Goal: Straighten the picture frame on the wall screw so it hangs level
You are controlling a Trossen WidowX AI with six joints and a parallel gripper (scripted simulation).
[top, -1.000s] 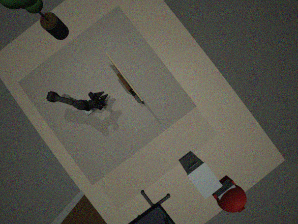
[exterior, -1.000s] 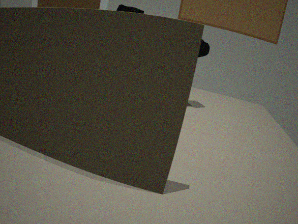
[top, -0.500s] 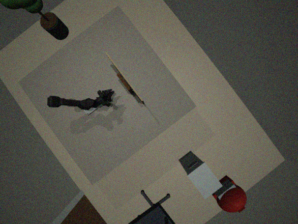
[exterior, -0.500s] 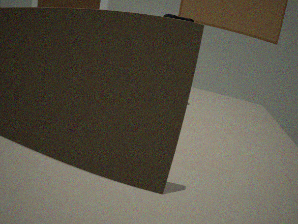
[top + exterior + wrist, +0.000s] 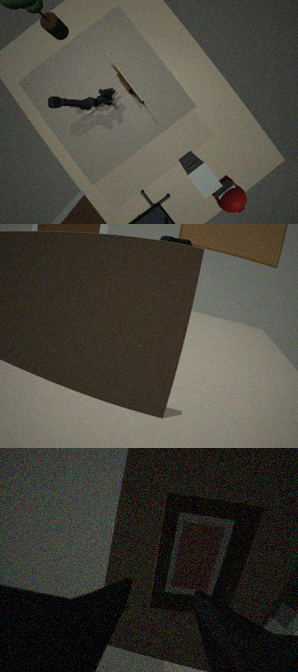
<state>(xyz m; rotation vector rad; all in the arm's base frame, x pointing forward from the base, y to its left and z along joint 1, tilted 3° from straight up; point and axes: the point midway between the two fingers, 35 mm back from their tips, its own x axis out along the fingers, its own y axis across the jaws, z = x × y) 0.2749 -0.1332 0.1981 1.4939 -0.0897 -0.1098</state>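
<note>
Right now my gripper tip is 11 cm short of the picture frame, 5 cm above it and 2 cm to the left of it. The rest, counted from my gripper tip: wall panel (12 cm ahead, 7 cm below, 1 cm to the right).
</note>
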